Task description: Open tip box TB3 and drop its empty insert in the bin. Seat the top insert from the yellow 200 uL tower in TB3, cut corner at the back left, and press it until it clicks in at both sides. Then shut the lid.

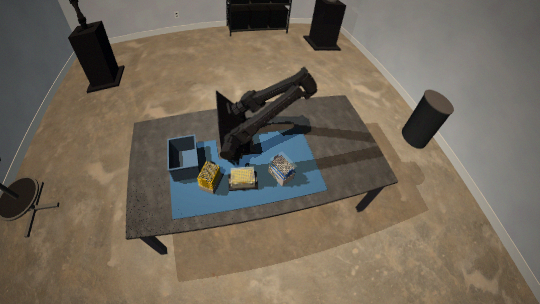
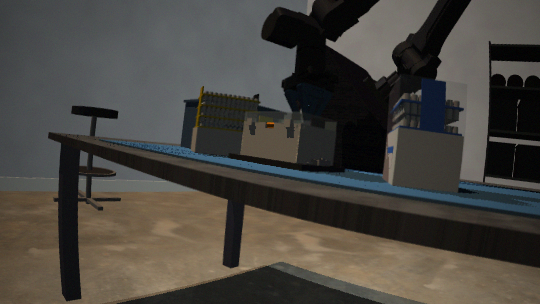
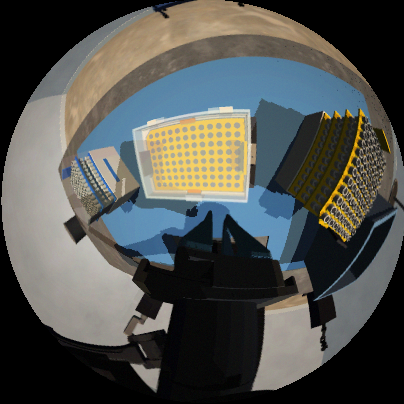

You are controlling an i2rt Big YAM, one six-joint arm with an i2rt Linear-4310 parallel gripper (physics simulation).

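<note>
Tip box TB3 (image 1: 242, 177) (image 2: 287, 142) (image 3: 195, 156) stands mid-mat with a yellow insert inside. A clear lid lies flat over the insert, and small orange tabs show at two edges. The yellow 200 uL tower (image 1: 208, 175) (image 2: 226, 111) (image 3: 339, 169) stands to its left, next to the blue bin (image 1: 182, 152) (image 2: 187, 120) (image 3: 357, 244). My gripper (image 1: 234, 160) (image 2: 307, 109) (image 3: 217, 215) hangs just behind TB3, above the mat. Its fingers are nearly shut with a narrow gap and nothing between them.
A blue-banded tip tower (image 1: 281, 169) (image 2: 424, 132) (image 3: 96, 178) stands right of TB3 on the blue mat (image 1: 211, 204). The arm's base sits behind the boxes. On the floor around the table (image 1: 150, 212) are a stool (image 1: 18, 192), a black cylinder (image 1: 427, 117) and pedestals.
</note>
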